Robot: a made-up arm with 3 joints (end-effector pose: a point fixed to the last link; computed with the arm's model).
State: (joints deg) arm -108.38 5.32 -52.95
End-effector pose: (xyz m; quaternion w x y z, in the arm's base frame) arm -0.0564 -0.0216 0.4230 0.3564 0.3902 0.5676 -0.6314
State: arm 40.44 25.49 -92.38
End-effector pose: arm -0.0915 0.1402 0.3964 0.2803 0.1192 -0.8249 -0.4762
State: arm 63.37 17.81 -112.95
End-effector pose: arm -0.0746 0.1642 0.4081 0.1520 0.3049 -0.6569 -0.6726
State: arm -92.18 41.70 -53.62
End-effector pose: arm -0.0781 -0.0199 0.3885 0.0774 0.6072 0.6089 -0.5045
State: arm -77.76 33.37 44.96
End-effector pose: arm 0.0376 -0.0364 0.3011 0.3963 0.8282 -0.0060 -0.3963
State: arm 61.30 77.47 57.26
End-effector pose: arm -0.1713 0.2996 0.5208 0.4796 -0.3761 -0.6037 0.5139
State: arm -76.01 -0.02 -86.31
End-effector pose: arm -0.0535 -0.0049 0.4314 0.1324 0.1609 0.8650 -0.4565
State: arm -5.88 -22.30 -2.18
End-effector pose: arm -0.0290 0.1959 0.4195 0.1934 0.6838 0.6978 0.0905
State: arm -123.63 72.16 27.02
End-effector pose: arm -0.0557 -0.1473 0.3950 0.3340 0.7640 -0.2962 -0.4658
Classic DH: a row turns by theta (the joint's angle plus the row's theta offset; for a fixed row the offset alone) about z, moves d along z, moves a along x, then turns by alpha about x. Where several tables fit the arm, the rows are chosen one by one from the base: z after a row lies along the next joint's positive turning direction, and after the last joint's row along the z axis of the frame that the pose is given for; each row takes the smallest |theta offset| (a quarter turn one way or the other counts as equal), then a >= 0, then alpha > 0; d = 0 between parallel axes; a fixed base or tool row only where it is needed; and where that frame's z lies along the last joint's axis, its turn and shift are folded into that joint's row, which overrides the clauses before.
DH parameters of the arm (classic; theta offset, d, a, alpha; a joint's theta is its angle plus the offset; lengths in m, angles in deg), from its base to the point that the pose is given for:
base (fixed): -81.34 0.4803 -0.0752 -77.09
joint 1: 88.72 -0.12 0.0294 -74.81
joint 2: -66.44 0.0885 0.1342 -84.31
joint 3: -54.19 0.3927 0.0167 -13.3
tool (fixed): -42.59 -0.3839 0 0

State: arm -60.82 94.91 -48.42
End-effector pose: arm -0.1146 0.0504 0.3421 0.4424 -0.6767 -0.4994 0.3113
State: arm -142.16 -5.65 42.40
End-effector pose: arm 0.0615 -0.0774 0.4709 0.8883 0.3616 -0.1017 -0.2643
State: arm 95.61 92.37 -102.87
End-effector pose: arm -0.2015 0.1375 0.4786 0.6135 0.5580 -0.1742 -0.5309
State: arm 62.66 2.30 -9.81
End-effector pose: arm -0.0794 0.1860 0.5481 0.3976 -0.4543 -0.7217 -0.3386
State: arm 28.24 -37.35 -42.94
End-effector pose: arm -0.0725 0.1541 0.4729 0.1652 0.3881 0.8248 0.3766
